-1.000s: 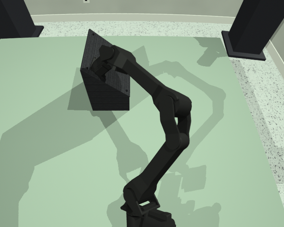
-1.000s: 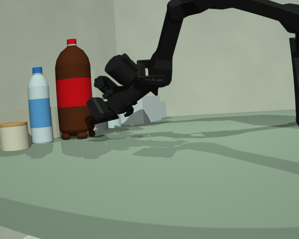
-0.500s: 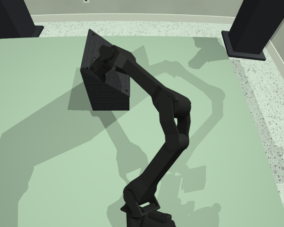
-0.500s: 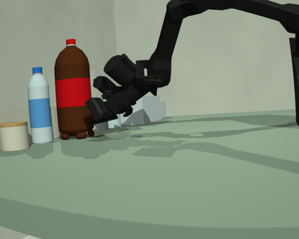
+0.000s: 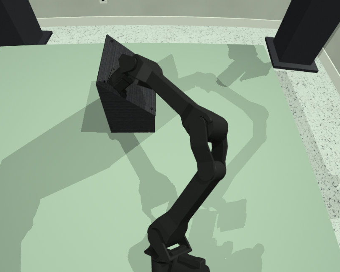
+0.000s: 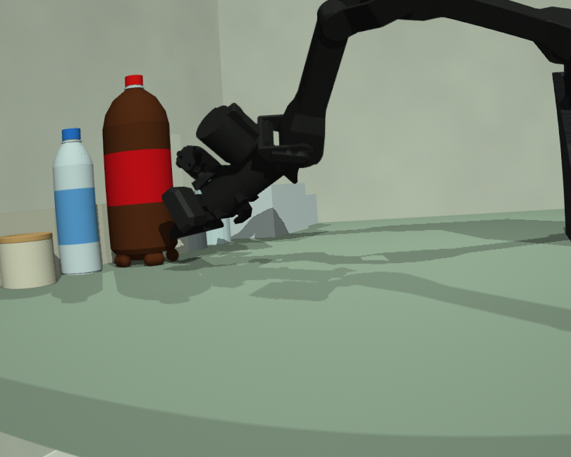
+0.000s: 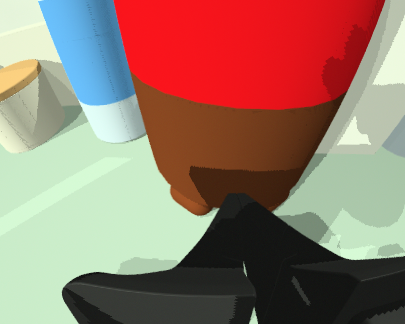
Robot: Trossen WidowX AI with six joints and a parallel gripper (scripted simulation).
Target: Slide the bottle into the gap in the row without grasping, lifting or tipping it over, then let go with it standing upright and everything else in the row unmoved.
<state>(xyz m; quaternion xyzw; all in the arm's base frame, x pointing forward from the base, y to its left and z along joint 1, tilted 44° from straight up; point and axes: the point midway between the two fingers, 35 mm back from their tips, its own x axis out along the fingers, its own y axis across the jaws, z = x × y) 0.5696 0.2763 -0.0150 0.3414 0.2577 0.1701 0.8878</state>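
My hand is 9 cm below the brown cola bottle, 9 cm short of it and 1 cm to the right of it. Round my hand: cream canister: 23 cm to the left, 10 cm ahead, 2 cm below; grey cup: 18 cm to the right, 15 cm ahead, 4 cm below; blue-labelled water bottle: 12 cm to the left, 12 cm ahead, 5 cm above.
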